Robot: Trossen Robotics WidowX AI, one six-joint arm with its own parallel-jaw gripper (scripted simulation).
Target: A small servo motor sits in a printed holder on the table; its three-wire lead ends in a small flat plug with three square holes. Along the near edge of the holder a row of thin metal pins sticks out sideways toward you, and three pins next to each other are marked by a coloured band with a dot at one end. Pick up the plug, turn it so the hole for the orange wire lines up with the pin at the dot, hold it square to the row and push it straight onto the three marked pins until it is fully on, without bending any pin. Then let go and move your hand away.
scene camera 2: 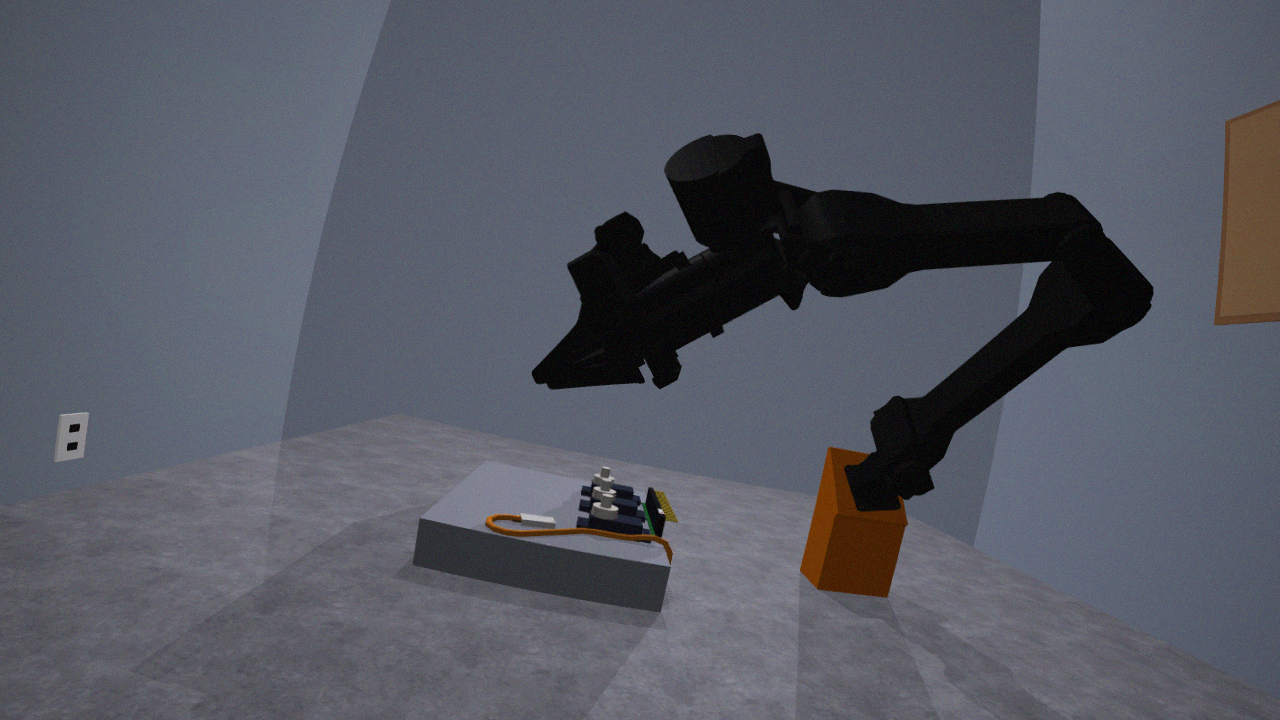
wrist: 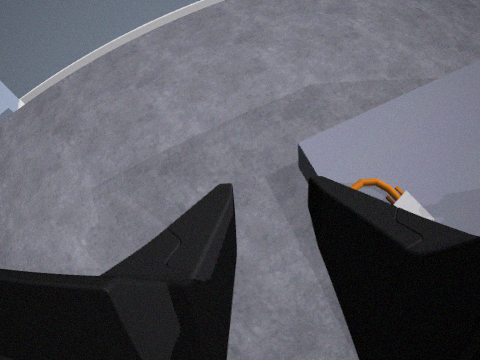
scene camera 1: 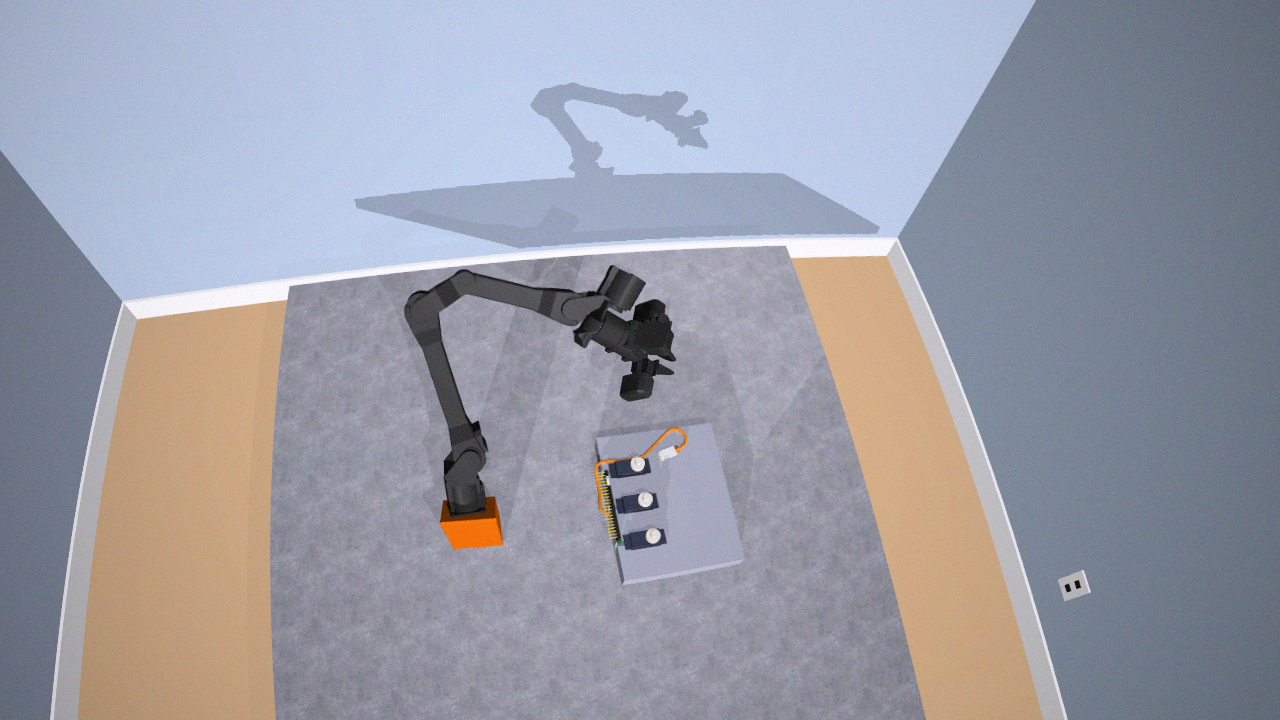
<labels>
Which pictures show my gripper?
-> Scene camera 2, the wrist view and scene camera 1: all of them.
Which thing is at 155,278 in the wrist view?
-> My gripper.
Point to a grey holder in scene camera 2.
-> At 452,537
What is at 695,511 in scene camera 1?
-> A grey holder.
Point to a grey holder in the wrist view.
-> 417,141
</labels>
